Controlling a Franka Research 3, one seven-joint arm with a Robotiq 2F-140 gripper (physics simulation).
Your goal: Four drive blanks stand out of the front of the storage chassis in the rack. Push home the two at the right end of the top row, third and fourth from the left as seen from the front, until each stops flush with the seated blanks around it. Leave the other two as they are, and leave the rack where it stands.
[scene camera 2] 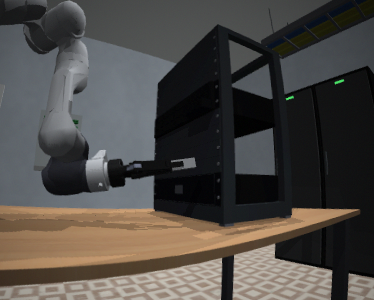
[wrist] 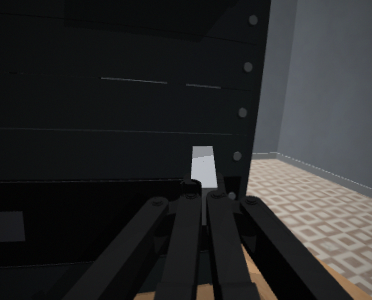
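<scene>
The rack stands upright on the table. The storage chassis shows in the scene view as a black band across the upper middle of the rack front. Its drive blanks are too dark to tell apart there, and I cannot make them out in the wrist view. My gripper is shut and empty, with its pale fingertips together. It points at the rack front below the chassis, in front of plain dark panels near the right post. Whether the tips touch a panel I cannot tell.
A black unit with a small grey label sits low in the rack, below the fingertips. The wooden table has its edge toward the scene camera. Tall black cabinets stand behind, at the right.
</scene>
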